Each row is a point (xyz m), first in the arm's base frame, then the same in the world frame.
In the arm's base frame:
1: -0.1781 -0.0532 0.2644
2: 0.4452 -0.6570 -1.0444
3: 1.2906 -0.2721 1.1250
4: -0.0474 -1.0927 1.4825
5: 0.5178 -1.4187 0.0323
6: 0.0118 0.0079 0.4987
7: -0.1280 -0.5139 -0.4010
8: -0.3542 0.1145 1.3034
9: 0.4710 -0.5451 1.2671
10: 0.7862 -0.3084 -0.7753
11: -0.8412 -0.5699 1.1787
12: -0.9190 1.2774 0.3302
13: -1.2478 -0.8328 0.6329
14: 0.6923 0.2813 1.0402
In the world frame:
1: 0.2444 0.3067 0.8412
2: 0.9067 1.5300 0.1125
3: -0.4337 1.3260 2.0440
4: 0.7117 0.2451 2.3771
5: 1.2024 1.3934 1.3925
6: 0.0423 0.3658 1.0657
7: 0.8227 0.7378 0.4708
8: -0.1446 -0.2964 1.6308
9: 0.0941 0.6287 2.0832
10: 0.3849 1.6270 0.2816
11: 0.6815 -0.4824 1.6949
12: -0.6144 -0.7454 0.1489
13: 1.2410 -0.5544 1.2322
14: -0.6374 0.6770 1.5873

